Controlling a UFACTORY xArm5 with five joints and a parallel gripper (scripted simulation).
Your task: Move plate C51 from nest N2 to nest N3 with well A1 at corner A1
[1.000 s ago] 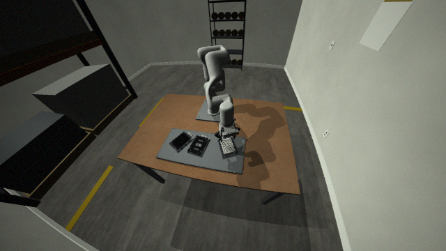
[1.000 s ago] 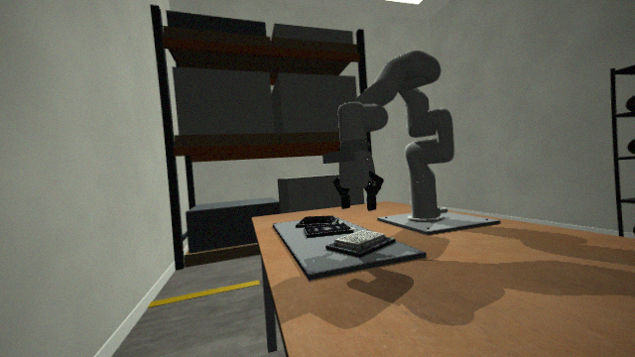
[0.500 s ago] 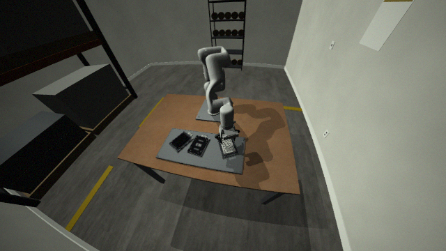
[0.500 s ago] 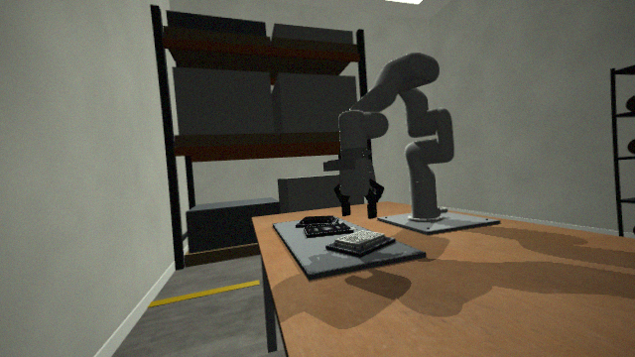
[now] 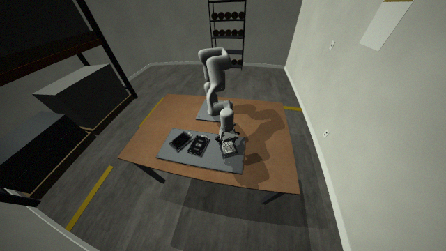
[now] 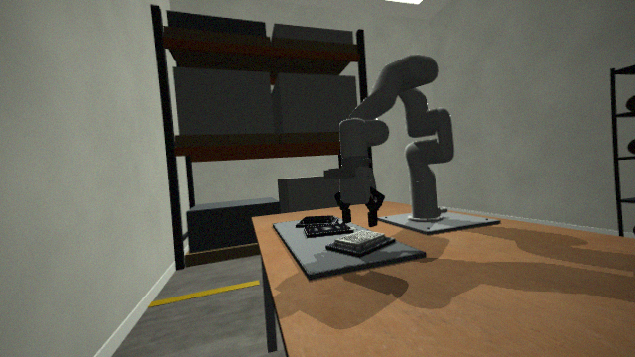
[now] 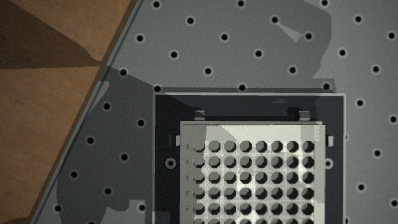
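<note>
My hand is 50 mm above the white well plate C51. Round my hand: black well plate C15: 20 mm ahead, 380 mm to the right, 50 mm below; nest N2: 60 mm below; black nest: 30 mm ahead, 220 mm to the right, 60 mm below.
</note>
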